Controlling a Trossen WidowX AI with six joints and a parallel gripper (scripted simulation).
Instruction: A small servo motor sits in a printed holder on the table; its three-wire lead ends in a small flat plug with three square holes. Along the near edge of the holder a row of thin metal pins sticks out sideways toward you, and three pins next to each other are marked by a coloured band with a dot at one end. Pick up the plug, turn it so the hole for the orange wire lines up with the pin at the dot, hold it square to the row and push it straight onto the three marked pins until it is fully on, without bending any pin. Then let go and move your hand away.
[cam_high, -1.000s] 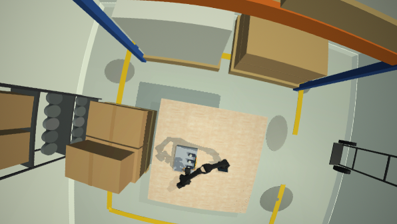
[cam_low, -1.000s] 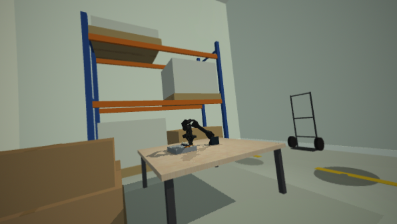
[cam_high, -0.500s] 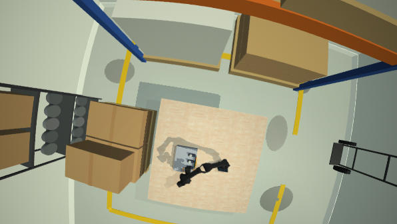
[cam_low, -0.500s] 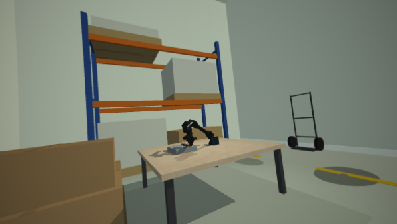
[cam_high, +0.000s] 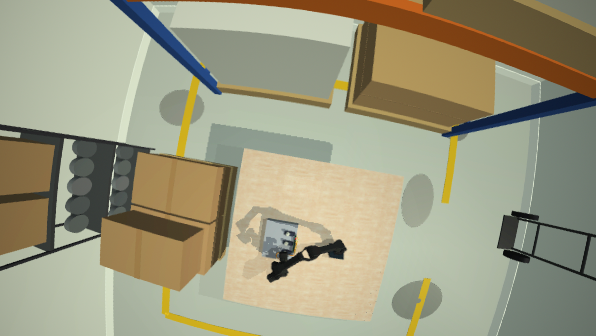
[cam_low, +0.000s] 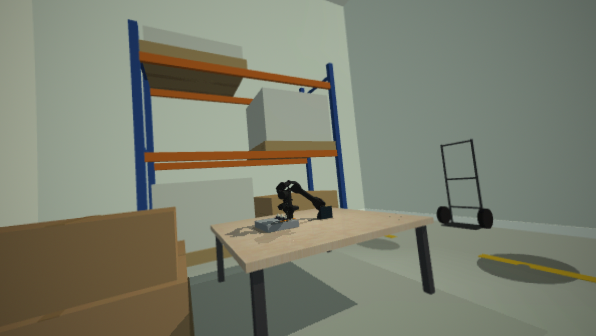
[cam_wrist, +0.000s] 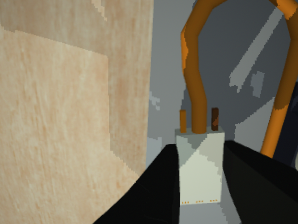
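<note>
The red band is 70 mm behind my gripper tip, 180 mm to the right of it and 20 mm above it. Also, from my gripper tip: grey printed holder 90 mm ahead, 130 mm to the right, 30 mm below.
</note>
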